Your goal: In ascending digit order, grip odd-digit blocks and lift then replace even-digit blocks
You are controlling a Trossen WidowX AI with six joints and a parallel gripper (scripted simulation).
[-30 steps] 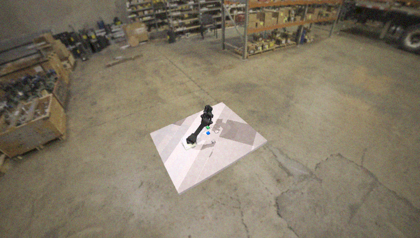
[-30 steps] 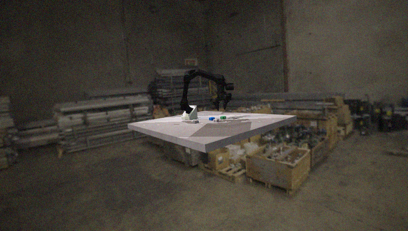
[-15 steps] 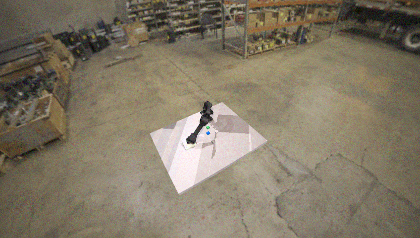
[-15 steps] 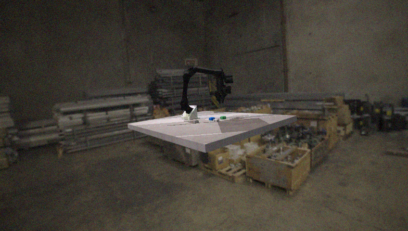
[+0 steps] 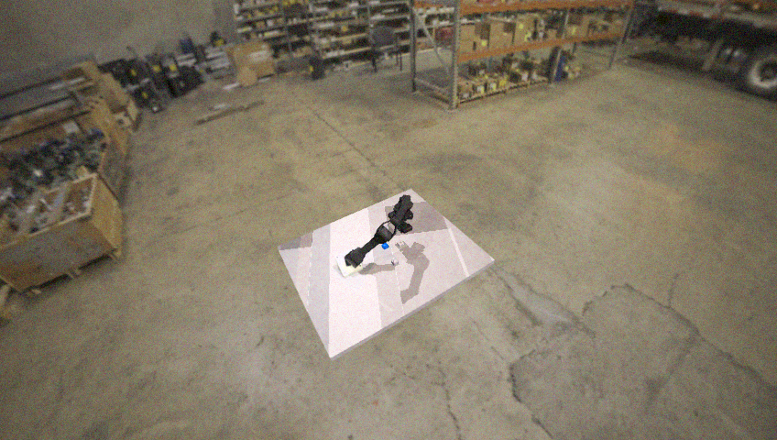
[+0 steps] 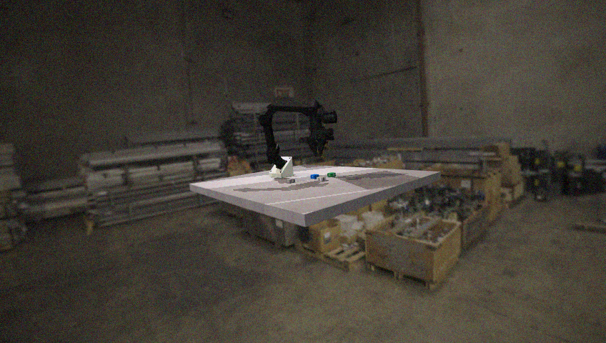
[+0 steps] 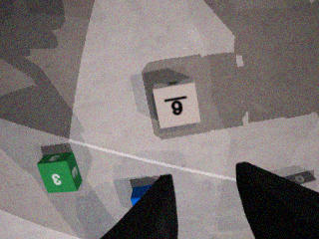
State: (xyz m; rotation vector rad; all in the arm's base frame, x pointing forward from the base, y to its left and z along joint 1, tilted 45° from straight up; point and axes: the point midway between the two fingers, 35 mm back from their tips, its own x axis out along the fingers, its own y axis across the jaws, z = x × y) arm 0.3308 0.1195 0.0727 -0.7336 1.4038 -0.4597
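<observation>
Right now my gripper tip is 100 mm past the blue block, 30 mm to the right of it and 110 mm above it. Also, from my gripper tip: green block 60 mm behind, 120 mm to the left, 110 mm below; dark grey block 90 mm behind, 120 mm to the right, 110 mm below.
</observation>
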